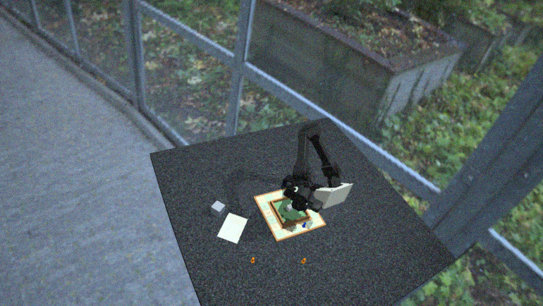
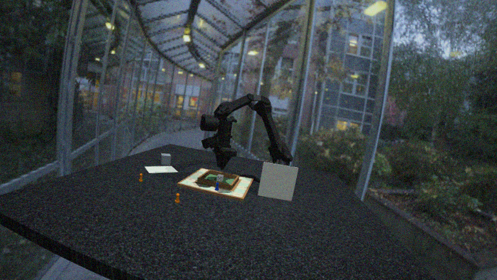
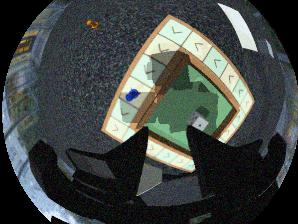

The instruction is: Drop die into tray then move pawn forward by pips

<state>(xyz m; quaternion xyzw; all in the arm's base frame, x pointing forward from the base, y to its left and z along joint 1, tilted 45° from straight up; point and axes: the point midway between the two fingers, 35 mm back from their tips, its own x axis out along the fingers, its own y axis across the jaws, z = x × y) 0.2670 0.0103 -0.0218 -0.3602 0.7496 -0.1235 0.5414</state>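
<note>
The blue pawn is 60 mm to the left of my gripper tip and 60 mm below it. Round my gripper tip: grey die (60 mm to the right, 60 mm below); then green dice tray (80 mm below, 60 mm to the right); then white card (310 mm ahead, 110 mm to the right, 90 mm below).
</note>
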